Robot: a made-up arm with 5 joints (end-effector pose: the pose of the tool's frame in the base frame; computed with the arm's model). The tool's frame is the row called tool.
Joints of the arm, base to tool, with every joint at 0 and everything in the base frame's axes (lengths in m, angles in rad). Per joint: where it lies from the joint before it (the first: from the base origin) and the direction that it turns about. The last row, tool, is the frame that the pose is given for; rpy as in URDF.
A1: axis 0 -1 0 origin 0.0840 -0.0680 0.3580
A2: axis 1 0 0 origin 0.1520 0.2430 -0.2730
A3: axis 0 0 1 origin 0.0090 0.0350 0.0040
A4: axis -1 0 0 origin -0.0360 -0.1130 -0.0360
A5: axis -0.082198 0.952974 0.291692 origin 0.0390 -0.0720 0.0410
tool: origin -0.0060 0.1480 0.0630 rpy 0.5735 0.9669 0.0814
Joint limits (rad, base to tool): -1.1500..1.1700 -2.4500..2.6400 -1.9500..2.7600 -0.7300..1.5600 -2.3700..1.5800
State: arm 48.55 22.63 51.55 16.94 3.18
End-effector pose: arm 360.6 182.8 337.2 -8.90 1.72 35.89
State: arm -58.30 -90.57 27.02 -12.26 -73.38
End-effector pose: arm -36.5 255.6 87.8 -23.42 63.14 28.39
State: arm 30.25 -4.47 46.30 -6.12 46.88
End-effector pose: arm 357.2 190.4 281.3 -30.33 72.93 13.46
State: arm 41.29 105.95 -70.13 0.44 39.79
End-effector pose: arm 363.4 109.0 239.9 100.55 113.23 62.83
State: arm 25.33 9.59 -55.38 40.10 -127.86
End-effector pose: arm 337.8 236.5 164.6 -5.94 -88.39 -37.00
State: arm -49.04 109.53 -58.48 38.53 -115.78
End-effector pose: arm 21.8 167.7 107.4 39.19 31.66 -102.00
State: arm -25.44 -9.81 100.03 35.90 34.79
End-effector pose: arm 101.7 213.4 40.7 -70.03 67.82 59.72
